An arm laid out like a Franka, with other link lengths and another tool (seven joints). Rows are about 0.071 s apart.
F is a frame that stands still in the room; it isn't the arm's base.
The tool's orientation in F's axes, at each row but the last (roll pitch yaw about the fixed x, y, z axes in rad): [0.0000, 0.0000, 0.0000]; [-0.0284, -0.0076, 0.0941]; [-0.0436, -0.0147, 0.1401]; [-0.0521, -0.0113, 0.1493]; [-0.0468, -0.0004, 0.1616]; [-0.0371, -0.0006, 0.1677]
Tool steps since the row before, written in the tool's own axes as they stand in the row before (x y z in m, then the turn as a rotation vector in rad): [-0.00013, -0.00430, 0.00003, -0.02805, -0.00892, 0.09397]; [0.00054, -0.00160, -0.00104, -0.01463, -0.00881, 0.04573]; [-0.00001, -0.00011, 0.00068, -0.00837, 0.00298, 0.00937]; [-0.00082, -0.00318, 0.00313, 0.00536, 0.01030, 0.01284]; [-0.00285, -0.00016, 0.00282, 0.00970, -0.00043, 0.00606]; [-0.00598, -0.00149, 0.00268, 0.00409, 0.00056, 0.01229]
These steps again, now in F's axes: [-0.00013, -0.00430, 0.00003, -0.02805, -0.00892, 0.09397]; [0.00070, -0.00157, -0.00099, -0.01421, -0.00888, 0.04585]; [-0.00001, -0.00008, 0.00068, -0.00889, 0.00216, 0.00911]; [-0.00040, -0.00311, 0.00328, 0.00353, 0.01161, 0.01235]; [-0.00281, -0.00049, 0.00282, 0.00959, 0.00142, 0.00608]; [-0.00567, -0.00237, 0.00273, 0.00386, 0.00168, 0.01226]
